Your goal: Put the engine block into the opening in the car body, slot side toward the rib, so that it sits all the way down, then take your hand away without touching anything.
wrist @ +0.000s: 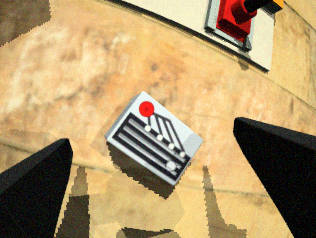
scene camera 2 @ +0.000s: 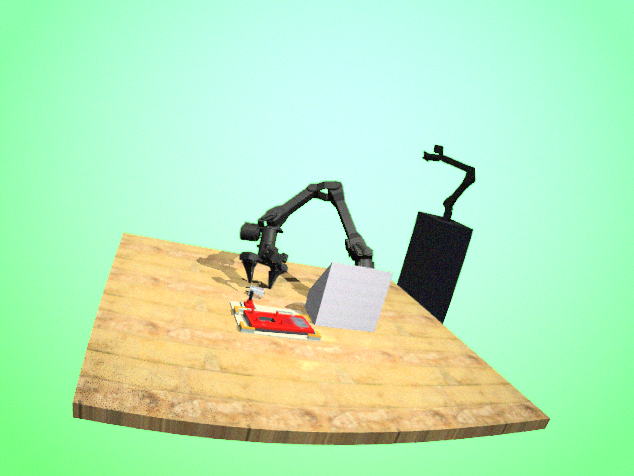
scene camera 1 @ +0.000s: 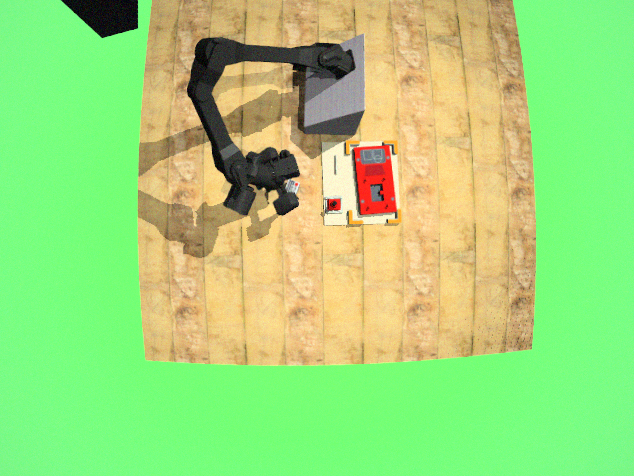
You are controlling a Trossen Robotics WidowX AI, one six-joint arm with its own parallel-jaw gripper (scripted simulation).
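Observation:
The gripper (scene camera 1: 291, 185) is open and holds nothing; a red car body (scene camera 1: 373, 167) is visible too. The gripper (scene camera 2: 259, 286) appears again, as does the red car body (scene camera 2: 270, 322). An engine block (wrist: 145, 131) is visible, and so is the gripper (wrist: 154, 135), while the red car body is out of frame in the wrist view.

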